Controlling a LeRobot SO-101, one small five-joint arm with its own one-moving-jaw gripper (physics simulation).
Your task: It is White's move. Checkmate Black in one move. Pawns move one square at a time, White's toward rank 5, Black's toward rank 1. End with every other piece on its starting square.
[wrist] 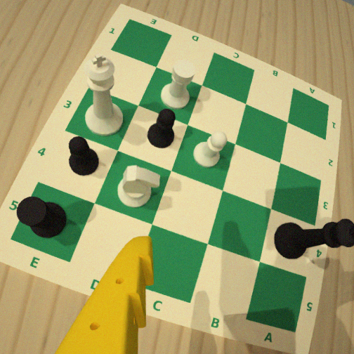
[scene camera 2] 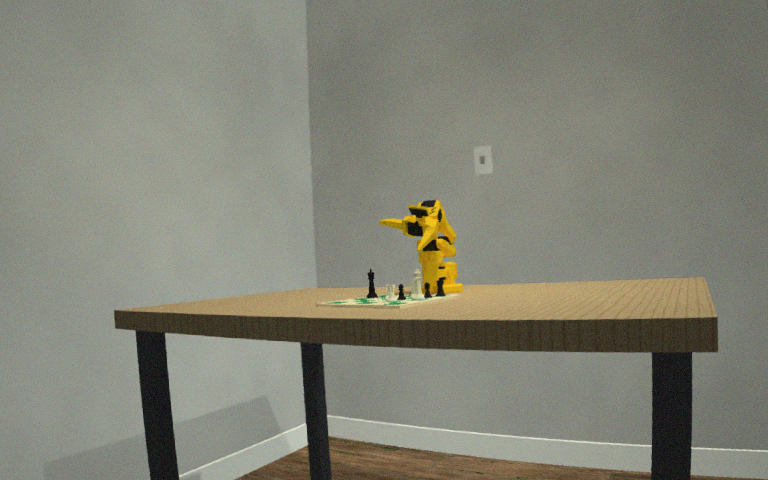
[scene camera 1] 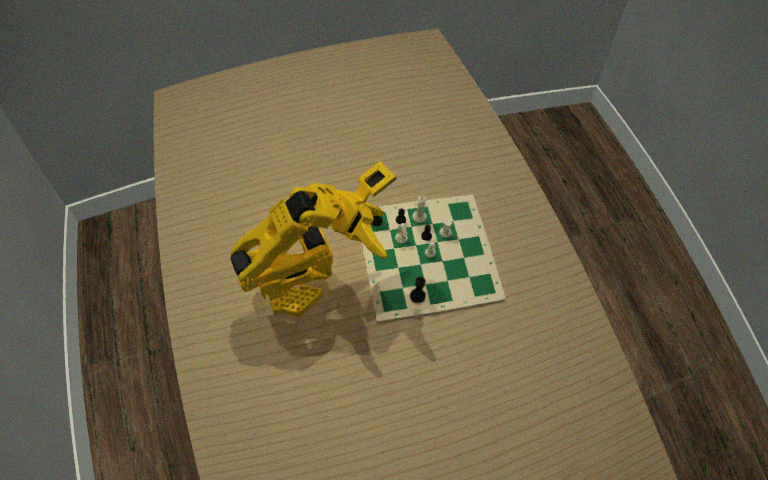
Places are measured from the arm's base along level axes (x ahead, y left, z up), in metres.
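Where they show: hand, its tool point: (scene camera 2: 417, 249) (scene camera 1: 382, 213); arm's base, origin of its link: (scene camera 1: 303, 284).
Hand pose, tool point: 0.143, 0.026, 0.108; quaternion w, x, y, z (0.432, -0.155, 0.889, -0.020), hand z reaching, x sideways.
Observation:
Each offset is from my tool point to the top centre of the thing, as dx, dy, dz. "spot": to the spot under its first point. Level surfaces: height alone.
The board {spot: +0.163, -0.131, -0.102} (scene camera 1: 496, 287) (wrist: 327, 115) holds upright pieces. The white king {+0.085, +0.041, -0.039} (scene camera 1: 419, 215) (scene camera 2: 417, 285) (wrist: 103, 117) stands on E3, the white rook {+0.118, -0.003, -0.069} (scene camera 1: 446, 230) (wrist: 176, 94) on D2, the white pawn {+0.077, -0.034, -0.071} (scene camera 1: 430, 252) (wrist: 207, 153) on C3 and the white knight {+0.040, +0.008, -0.062} (scene camera 1: 401, 235) (wrist: 134, 190) on D4. Black pawns stand on D3 and E4. The black rook {+0.010, +0.055, -0.069} (scene camera 1: 377, 221) (wrist: 50, 220) is on E5, and the black king {+0.030, -0.104, -0.039} (scene camera 1: 417, 293) (scene camera 2: 371, 287) (wrist: 290, 241) on A4. My gripper (scene camera 1: 385, 234) (scene camera 2: 400, 235) is fully open and empty, above the board; one jaw shows in the wrist view.
The board lies on a wooden table {dz -0.108} (scene camera 1: 509, 390) (scene camera 2: 254, 311), beside the arm's base (scene camera 1: 297, 300). Grey walls stand around the table. The arm's shadow falls across the table and part of the board.

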